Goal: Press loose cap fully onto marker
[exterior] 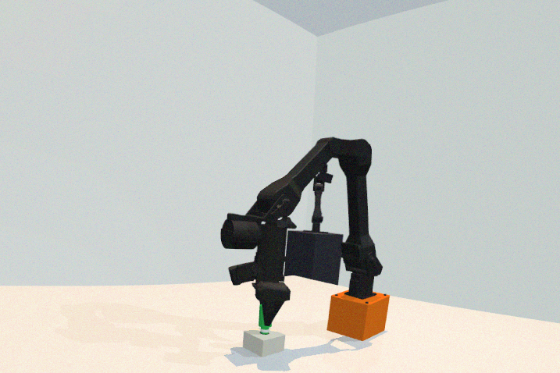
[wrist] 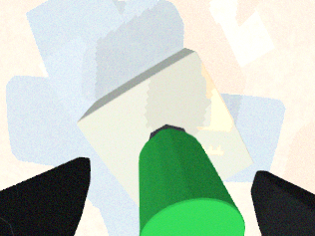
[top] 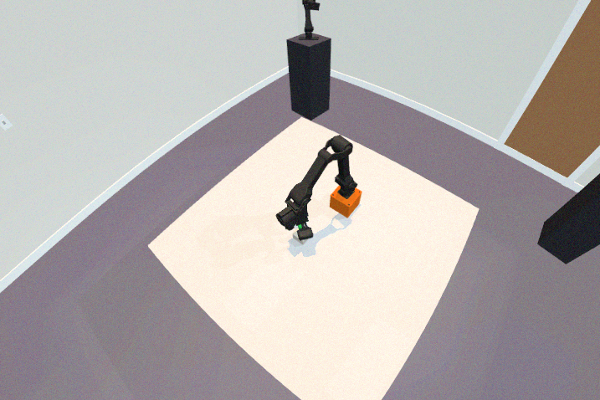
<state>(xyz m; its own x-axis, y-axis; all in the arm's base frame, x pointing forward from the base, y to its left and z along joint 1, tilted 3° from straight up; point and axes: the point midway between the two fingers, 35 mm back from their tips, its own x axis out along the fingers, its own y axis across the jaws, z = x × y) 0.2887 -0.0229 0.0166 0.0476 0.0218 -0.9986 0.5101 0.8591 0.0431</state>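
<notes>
Right now my gripper tip is right at the green marker. Round my gripper tip: green cap: 1 cm above; holder block: 5 cm below.
</notes>
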